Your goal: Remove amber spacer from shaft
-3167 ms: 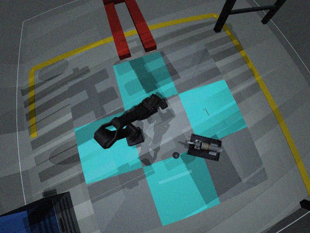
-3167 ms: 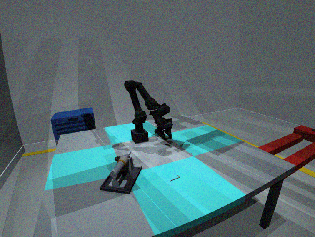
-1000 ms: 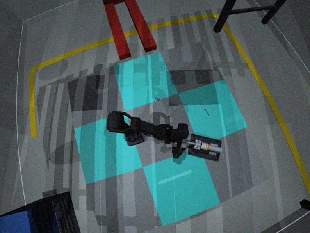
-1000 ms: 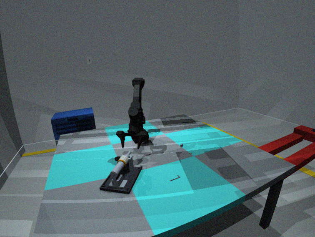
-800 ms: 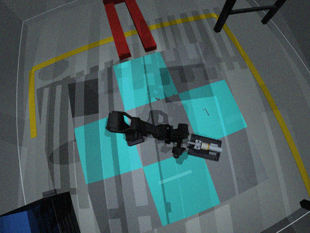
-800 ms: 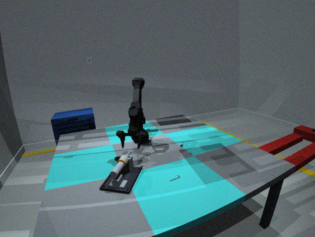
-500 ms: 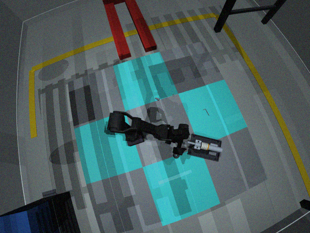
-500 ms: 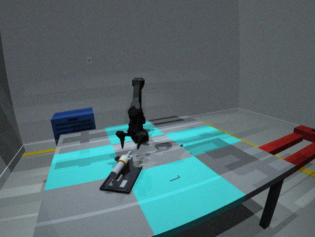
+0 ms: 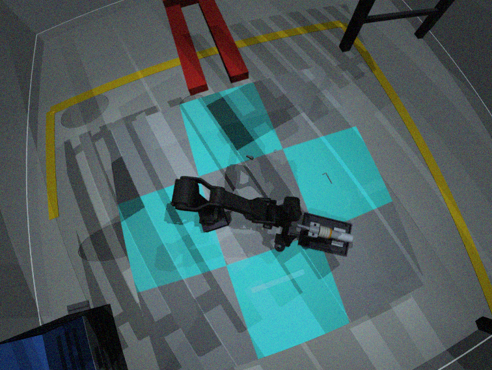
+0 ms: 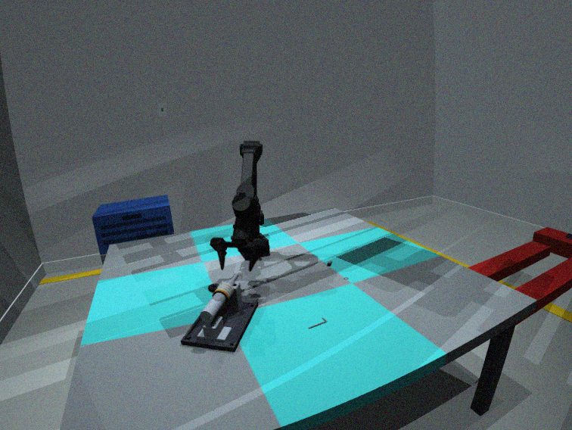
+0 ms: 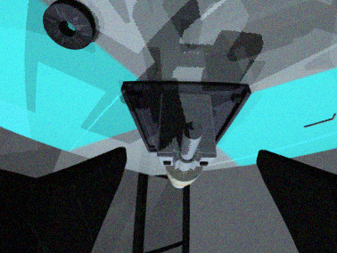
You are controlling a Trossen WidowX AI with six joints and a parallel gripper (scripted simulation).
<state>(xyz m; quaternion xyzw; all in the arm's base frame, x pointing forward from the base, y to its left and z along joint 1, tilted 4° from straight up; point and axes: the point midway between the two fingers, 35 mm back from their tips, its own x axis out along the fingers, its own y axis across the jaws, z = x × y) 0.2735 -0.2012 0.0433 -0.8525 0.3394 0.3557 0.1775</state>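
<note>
Now: gripper tip 6 cm to the left of the thin grey shaft, 6 cm short of it and 2 cm above it. Round my gripper tip: amber spacer: 10 cm to the right, 10 cm ahead, 2 cm below; hex key: 27 cm ahead, 12 cm to the left, 10 cm below; dark ring: 10 cm behind, 9 cm below, 4 cm to the right.
</note>
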